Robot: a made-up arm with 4 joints. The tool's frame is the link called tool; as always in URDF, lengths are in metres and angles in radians. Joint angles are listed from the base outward.
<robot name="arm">
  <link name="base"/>
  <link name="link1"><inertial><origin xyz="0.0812 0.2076 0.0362"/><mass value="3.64"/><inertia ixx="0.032" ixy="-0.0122" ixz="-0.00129" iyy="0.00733" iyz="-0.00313" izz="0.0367"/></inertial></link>
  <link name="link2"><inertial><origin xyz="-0.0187 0.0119 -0.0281"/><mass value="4.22"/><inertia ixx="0.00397" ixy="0" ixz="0" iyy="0.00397" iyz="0" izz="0.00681"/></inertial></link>
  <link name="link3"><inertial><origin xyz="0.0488 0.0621 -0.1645"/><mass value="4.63"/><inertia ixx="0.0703" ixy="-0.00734" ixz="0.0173" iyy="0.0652" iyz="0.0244" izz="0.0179"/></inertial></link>
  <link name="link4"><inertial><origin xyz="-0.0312 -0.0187 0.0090"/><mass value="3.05"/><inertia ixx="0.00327" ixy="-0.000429" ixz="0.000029" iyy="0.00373" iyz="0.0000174" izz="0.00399"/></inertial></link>
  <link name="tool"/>
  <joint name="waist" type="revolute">
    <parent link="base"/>
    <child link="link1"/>
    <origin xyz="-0.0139 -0.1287 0.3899" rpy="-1.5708 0 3.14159"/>
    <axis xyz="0 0 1"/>
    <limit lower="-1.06" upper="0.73"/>
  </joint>
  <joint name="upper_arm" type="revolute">
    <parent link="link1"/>
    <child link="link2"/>
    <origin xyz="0.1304 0.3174 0.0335" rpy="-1.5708 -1.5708 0"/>
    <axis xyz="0 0 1"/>
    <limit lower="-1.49" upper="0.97"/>
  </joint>
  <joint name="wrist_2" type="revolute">
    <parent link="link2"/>
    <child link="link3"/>
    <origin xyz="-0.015 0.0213 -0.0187" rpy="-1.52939 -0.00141 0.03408"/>
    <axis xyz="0 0 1"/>
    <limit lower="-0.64" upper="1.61"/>
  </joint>
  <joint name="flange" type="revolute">
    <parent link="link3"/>
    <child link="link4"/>
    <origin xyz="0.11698 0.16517 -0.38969" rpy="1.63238 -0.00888 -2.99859"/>
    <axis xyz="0 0 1"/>
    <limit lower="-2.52" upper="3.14"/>
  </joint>
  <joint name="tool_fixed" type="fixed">
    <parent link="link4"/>
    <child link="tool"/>
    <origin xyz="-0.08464 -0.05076 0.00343" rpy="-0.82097 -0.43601 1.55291"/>
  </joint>
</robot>
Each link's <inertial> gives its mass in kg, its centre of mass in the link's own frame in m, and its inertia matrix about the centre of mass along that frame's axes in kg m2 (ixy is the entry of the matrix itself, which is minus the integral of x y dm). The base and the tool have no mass. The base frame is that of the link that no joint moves.
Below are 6 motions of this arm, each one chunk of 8 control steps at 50 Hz.
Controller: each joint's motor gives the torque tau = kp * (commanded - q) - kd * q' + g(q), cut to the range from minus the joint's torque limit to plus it. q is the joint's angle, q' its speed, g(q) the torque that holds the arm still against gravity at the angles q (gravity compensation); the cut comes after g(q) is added. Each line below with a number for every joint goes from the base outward.
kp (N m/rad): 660 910 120 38
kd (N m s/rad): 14 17 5.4 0.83
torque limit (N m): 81 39 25 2.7
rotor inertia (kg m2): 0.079 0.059 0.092 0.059
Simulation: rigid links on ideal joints. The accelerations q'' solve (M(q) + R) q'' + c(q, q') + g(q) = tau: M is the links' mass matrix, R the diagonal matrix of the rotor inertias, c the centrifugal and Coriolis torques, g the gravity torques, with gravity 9.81 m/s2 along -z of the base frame. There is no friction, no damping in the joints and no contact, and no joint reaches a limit. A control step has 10 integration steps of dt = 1/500 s. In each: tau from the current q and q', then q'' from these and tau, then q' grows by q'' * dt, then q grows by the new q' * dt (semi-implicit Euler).
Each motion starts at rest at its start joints. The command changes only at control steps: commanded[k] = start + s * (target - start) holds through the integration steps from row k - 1 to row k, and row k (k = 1, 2, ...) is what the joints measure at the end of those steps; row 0 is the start. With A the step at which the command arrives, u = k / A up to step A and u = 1 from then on. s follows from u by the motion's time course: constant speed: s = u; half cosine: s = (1 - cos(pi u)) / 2; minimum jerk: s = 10 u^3 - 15 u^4 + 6 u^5; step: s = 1 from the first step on.
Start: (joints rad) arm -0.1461 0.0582 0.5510 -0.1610
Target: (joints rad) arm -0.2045 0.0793 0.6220 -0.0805
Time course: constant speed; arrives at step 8
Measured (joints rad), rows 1 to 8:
1: -0.1470 0.0598 0.5533 -0.1597
2: -0.1498 0.0628 0.5578 -0.1558
3: -0.1549 0.0660 0.5635 -0.1488
4: -0.1623 0.0690 0.5699 -0.1388
5: -0.1715 0.0716 0.5771 -0.1266
6: -0.1817 0.0741 0.5851 -0.1128
7: -0.1922 0.0764 0.5938 -0.0987
8: -0.2022 0.0787 0.6031 -0.0849

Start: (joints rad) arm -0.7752 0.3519 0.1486 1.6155
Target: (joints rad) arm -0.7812 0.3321 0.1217 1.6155
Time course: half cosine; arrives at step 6
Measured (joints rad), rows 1 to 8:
1: -0.7752 0.3514 0.1480 1.6154
2: -0.7755 0.3493 0.1456 1.6149
3: -0.7760 0.3453 0.1412 1.6141
4: -0.7771 0.3400 0.1360 1.6133
5: -0.7786 0.3350 0.1312 1.6130
6: -0.7803 0.3316 0.1283 1.6137
7: -0.7817 0.3303 0.1273 1.6153
8: -0.7827 0.3305 0.1268 1.6172

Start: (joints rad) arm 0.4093 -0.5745 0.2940 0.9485
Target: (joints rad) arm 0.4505 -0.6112 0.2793 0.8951
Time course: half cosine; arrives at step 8
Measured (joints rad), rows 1 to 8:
1: 0.4095 -0.5751 0.2934 0.9481
2: 0.4105 -0.5774 0.2913 0.9463
3: 0.4131 -0.5819 0.2878 0.9422
4: 0.4178 -0.5884 0.2838 0.9352
5: 0.4248 -0.5959 0.2805 0.9257
6: 0.4335 -0.6031 0.2789 0.9146
7: 0.4429 -0.6088 0.2794 0.9035
8: 0.4515 -0.6122 0.2820 0.8941

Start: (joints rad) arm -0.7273 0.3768 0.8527 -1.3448
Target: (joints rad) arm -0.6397 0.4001 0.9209 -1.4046
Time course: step
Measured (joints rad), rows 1 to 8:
1: -0.7171 0.3901 0.8691 -1.3536
2: -0.6934 0.4016 0.8849 -1.3727
3: -0.6640 0.4045 0.8935 -1.3942
4: -0.6362 0.4031 0.9000 -1.4120
5: -0.6153 0.4009 0.9071 -1.4228
6: -0.6039 0.3992 0.9147 -1.4258
7: -0.6023 0.3981 0.9216 -1.4223
8: -0.6086 0.3977 0.9269 -1.4150

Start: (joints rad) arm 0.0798 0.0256 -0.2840 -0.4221
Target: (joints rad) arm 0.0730 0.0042 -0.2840 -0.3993
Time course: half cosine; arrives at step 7
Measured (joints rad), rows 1 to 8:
1: 0.0798 0.0253 -0.2841 -0.4221
2: 0.0795 0.0241 -0.2846 -0.4218
3: 0.0789 0.0213 -0.2855 -0.4208
4: 0.0778 0.0169 -0.2865 -0.4184
5: 0.0763 0.0116 -0.2872 -0.4142
6: 0.0745 0.0065 -0.2870 -0.4084
7: 0.0728 0.0028 -0.2858 -0.4015
8: 0.0716 0.0012 -0.2839 -0.3951

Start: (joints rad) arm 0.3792 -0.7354 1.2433 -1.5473
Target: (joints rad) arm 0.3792 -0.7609 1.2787 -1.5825
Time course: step
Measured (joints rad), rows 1 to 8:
1: 0.3804 -0.7430 1.2406 -1.5505
2: 0.3819 -0.7539 1.2418 -1.5580
3: 0.3822 -0.7607 1.2503 -1.5678
4: 0.3813 -0.7633 1.2626 -1.5783
5: 0.3797 -0.7638 1.2747 -1.5876
6: 0.3781 -0.7637 1.2840 -1.5945
7: 0.3769 -0.7636 1.2900 -1.5982
8: 0.3762 -0.7635 1.2928 -1.5986

